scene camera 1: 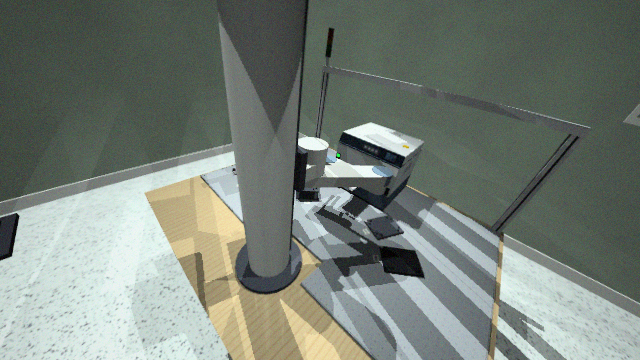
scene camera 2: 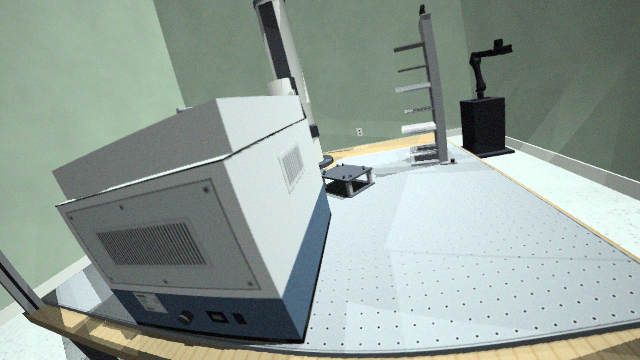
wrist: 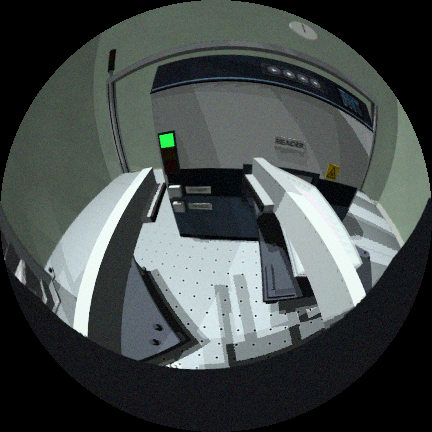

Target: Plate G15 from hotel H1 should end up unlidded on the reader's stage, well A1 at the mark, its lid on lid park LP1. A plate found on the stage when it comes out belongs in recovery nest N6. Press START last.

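Pixels of known places: gripper, between the fingertips: point(wrist: 202, 170); arm's base, origin of its link: point(scene camera 1: 269, 261).
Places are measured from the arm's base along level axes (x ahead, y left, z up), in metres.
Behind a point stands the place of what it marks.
The reader point(scene camera 1: 380, 145) @(x 0.659, y -0.028, z 0.344 m) point(scene camera 2: 190, 210) @(x 0.990, y 0.142, z 0.245 m) point(wrist: 225, 115) @(x 0.614, y 0.099, z 0.239 m) has a lit green lamp point(wrist: 167, 140) @(x 0.610, y 0.177, z 0.211 m). Its START and STAGE buttons point(wrist: 175, 190) @(x 0.604, y 0.176, z 0.132 m) point(wrist: 178, 206) @(x 0.604, y 0.178, z 0.101 m) show in the wrist view. A pale plate point(wrist: 334, 222) @(x 0.512, y -0.012, z 0.168 m) stands out in front of the reader's slot, partly behind my right finger; whether it is lidded is unclear. My gripper point(wrist: 202, 170) @(x 0.537, y 0.113, z 0.194 m) is shut to its narrow setting with an empty gap, in front of the reader's button side. The hotel point(scene camera 2: 434, 90) @(x 0.343, y 0.590, z 0.279 m) stands at the back with several shelves, a white plate-like thing point(scene camera 2: 419, 128) @(x 0.303, y 0.530, z 0.149 m) on a low one. Plate G15 and well A1 cannot be identified.
A raised dark platform with pegs point(scene camera 2: 347, 172) @(x 0.442, y 0.244, z 0.073 m) point(wrist: 150, 315) @(x 0.432, y 0.171, z 0.073 m) stands near the column point(scene camera 1: 265, 150) @(x -0.042, y -0.062, z 0.517 m). Two dark flat holders point(scene camera 1: 384, 226) @(x 0.515, y -0.234, z 0.023 m) point(scene camera 1: 401, 261) @(x 0.384, y -0.380, z 0.025 m) lie on the perforated board. A dark tray point(wrist: 280, 285) @(x 0.466, y 0.047, z 0.145 m) lies below my right finger. A frame rail point(scene camera 1: 430, 91) @(x 1.004, y -0.076, z 0.605 m) spans behind the reader.
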